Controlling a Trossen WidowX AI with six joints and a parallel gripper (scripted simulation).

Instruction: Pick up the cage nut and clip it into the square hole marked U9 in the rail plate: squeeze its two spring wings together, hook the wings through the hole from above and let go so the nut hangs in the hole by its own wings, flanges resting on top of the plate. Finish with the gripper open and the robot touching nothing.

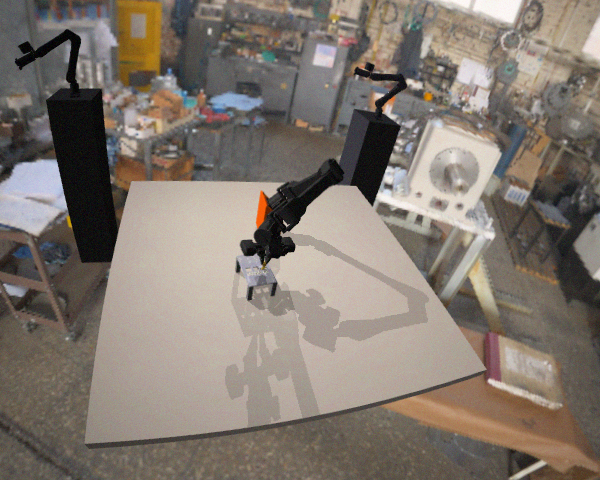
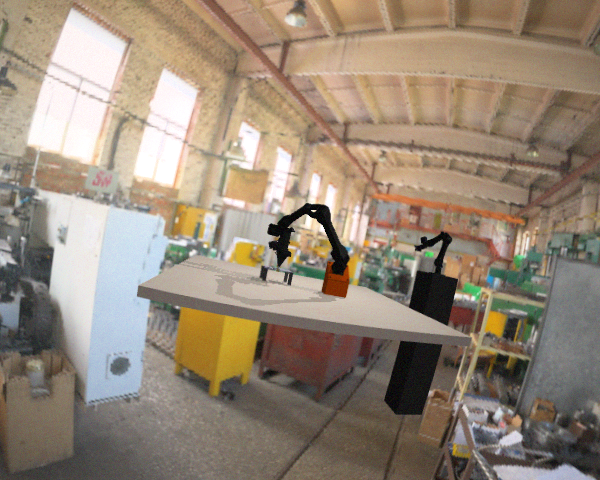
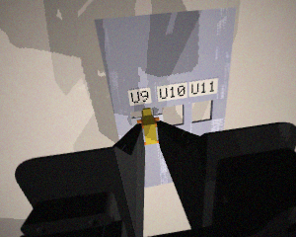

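The orange cage nut lies 10 mm below my gripper tip.
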